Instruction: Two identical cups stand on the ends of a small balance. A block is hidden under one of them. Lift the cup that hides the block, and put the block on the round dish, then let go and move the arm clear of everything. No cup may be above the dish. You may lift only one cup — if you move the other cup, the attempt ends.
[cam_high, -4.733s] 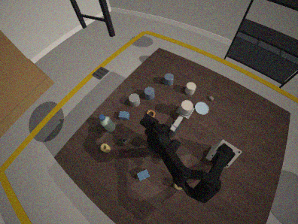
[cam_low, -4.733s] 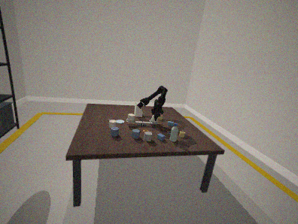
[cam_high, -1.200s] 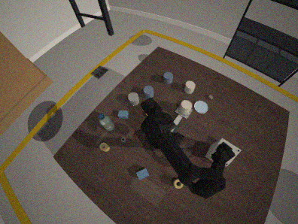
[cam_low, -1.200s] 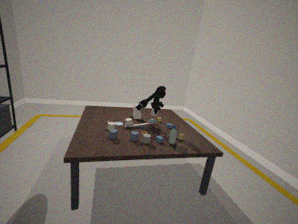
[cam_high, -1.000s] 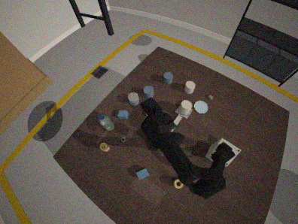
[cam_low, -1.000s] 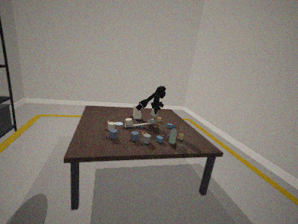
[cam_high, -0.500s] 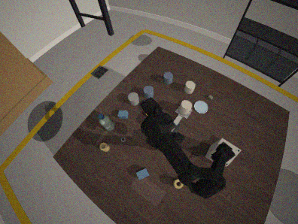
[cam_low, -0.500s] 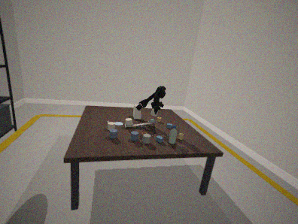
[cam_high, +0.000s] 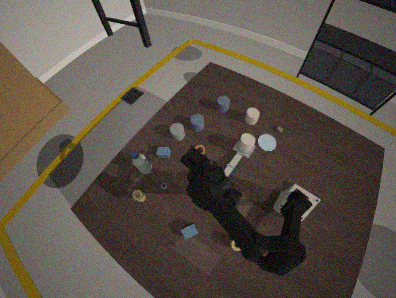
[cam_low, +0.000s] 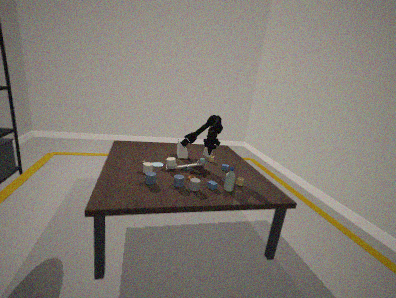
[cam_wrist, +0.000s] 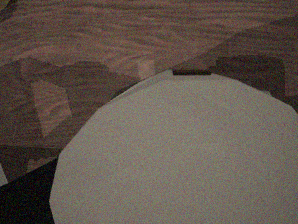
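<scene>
Now: the round light-blue dish 40 mm behind my gripper tip, 410 mm to the right of it and 140 mm below it. From my gripper tip the other things lie so: cream cup 20 mm to the left, 10 mm above.
</scene>
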